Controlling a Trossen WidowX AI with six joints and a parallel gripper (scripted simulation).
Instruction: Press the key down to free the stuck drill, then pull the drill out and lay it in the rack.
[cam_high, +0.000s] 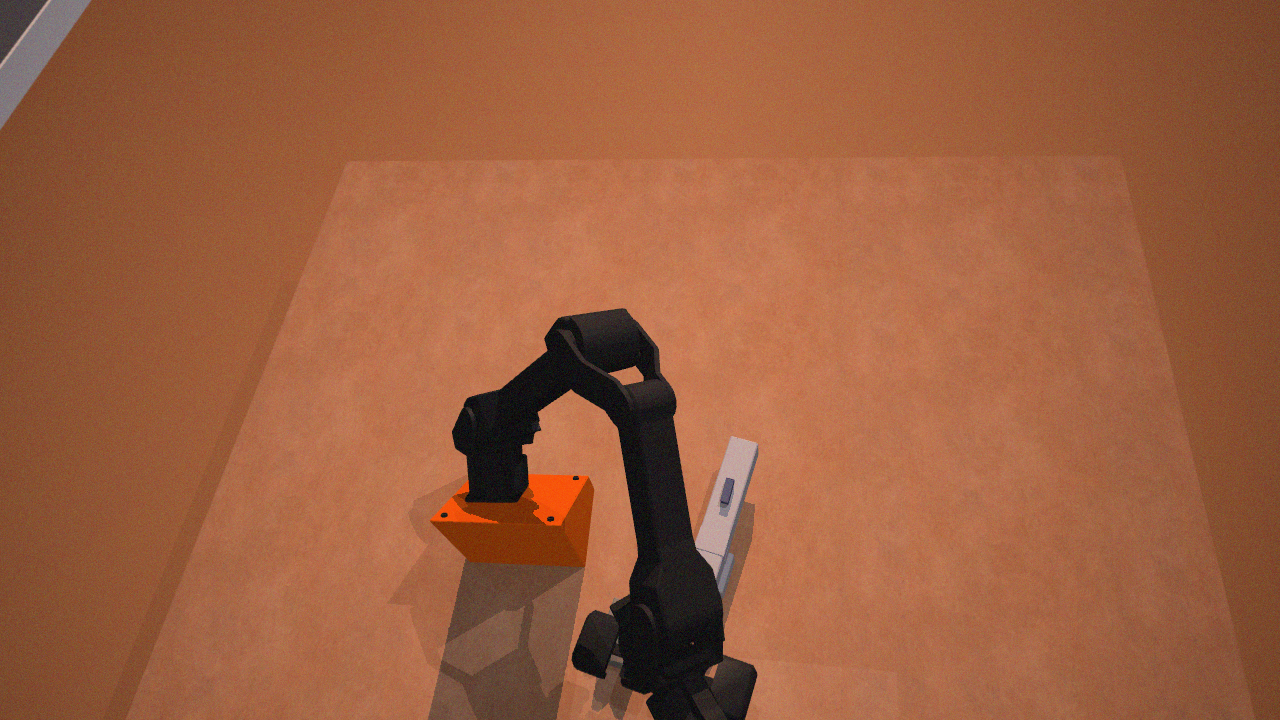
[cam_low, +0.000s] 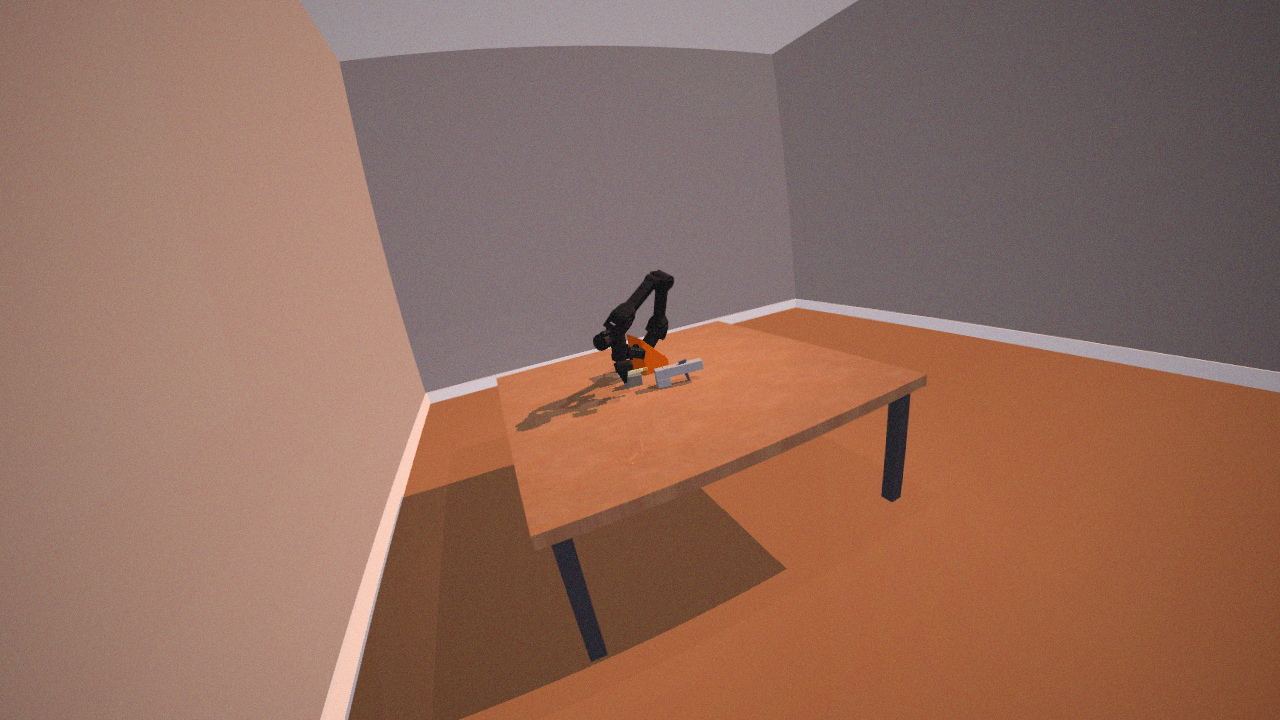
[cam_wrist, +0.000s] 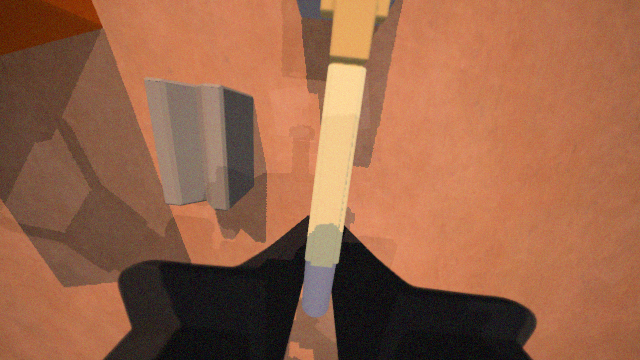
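Right now the grooved block is 60 mm behind my gripper tip, 60 mm to the left of it and 20 mm below it. Round my gripper tip: blue-grey key: 70 mm ahead, 220 mm to the left, 10 mm above; then pale grey fixture: 60 mm ahead, 190 mm to the left.
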